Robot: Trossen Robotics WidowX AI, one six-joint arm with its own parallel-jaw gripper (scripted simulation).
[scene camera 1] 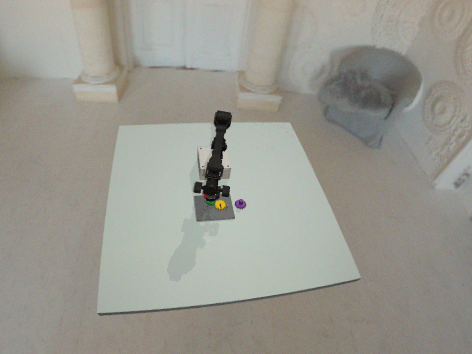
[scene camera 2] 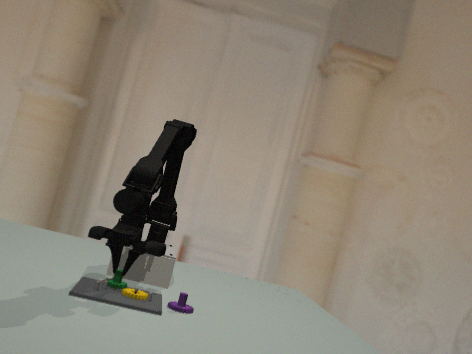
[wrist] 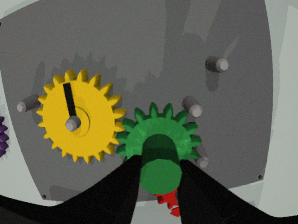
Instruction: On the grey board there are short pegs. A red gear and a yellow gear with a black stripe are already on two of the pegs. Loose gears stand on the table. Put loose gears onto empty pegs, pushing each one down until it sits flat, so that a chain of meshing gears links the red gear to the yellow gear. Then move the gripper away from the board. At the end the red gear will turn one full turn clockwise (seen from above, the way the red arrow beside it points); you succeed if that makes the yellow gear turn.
In view: the gripper [scene camera 2: 118, 274] and a green gear [wrist: 162, 140].
The gripper also shows in the wrist view [wrist: 159, 165].
